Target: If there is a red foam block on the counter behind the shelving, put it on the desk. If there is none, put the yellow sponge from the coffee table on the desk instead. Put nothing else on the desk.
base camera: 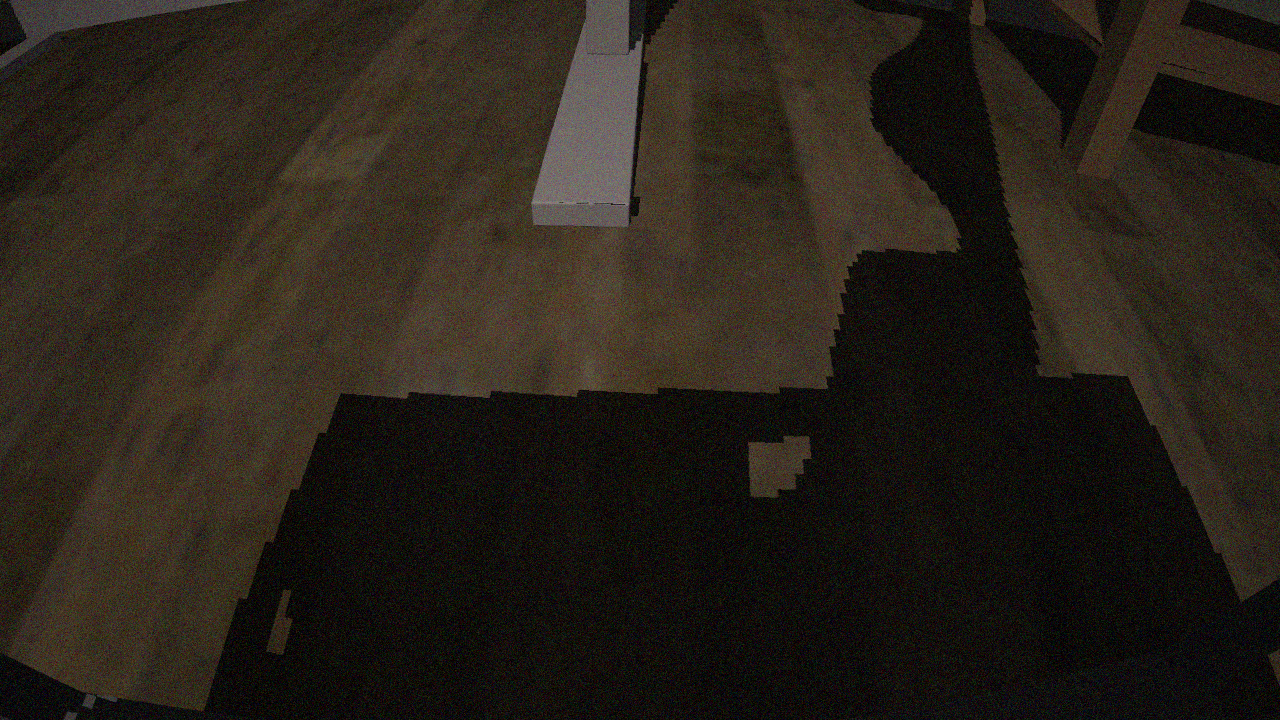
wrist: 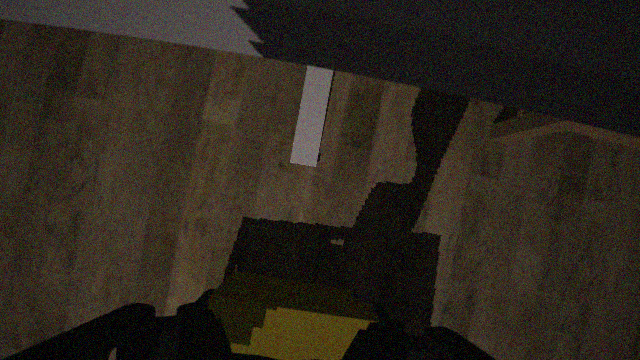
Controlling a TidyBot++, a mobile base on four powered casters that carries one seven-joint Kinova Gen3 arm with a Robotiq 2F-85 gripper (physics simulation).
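Places are measured from the arm's base along level axes (x ahead, y left, z up), in millimetres.
Pixels of known places: gripper, fingertip midpoint: (wrist: 293, 305).
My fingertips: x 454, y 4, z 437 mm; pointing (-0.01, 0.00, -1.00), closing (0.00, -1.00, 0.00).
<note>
For each thing: its top centre in the pictures, then the offset to it from my fingertips. "*": a spot on its surface instead. Level surfaces: height alone.
- yellow sponge, surface spot: (wrist: 307, 325) * 10 mm ahead, 6 mm right, 45 mm up
- wooden furniture leg, surface spot: (base camera: 1114, 98) * 253 mm ahead, 567 mm right, 727 mm down
- wood floor, its level: 833 mm down
My gripper (wrist: 293, 305) is shut on the yellow sponge (wrist: 307, 325) at the bottom of the wrist view. The sponge is partly lit and partly in shadow, held above the floor. A large flat top (wrist: 125, 22), which looks like the desk, crosses the upper wrist view, pale at the left and dark in shadow at the right. It lies beyond the sponge and apart from it. A pale foot bar (base camera: 590, 134) (wrist: 311, 120) on the floor runs under its edge. The gripper and sponge do not show in the base view. No red foam block shows.
A wooden furniture leg (base camera: 1114, 98) with crossbars stands at the upper right of the base view. A pale upright (base camera: 608, 25) rises from the foot bar. A broad dark shadow (base camera: 537, 537) lies on the wood floor (base camera: 402, 268) (wrist: 125, 175).
</note>
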